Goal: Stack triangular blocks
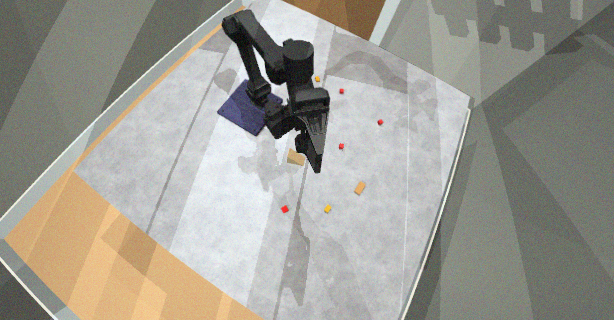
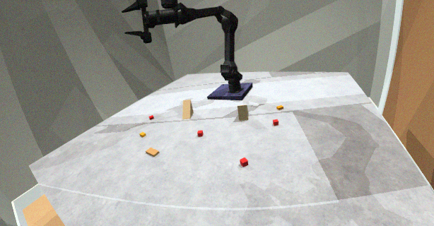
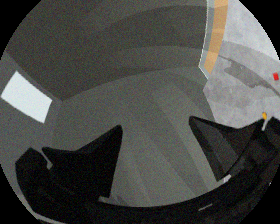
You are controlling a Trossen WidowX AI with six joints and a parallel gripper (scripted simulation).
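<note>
Now: gripper tip 43 cm above the tan triangular block, 14 cm past it and 10 cm to the right of it. Also, from my gripper tip: flat tan tile (45 cm below, 19 cm to the left, 13 cm ahead).
</note>
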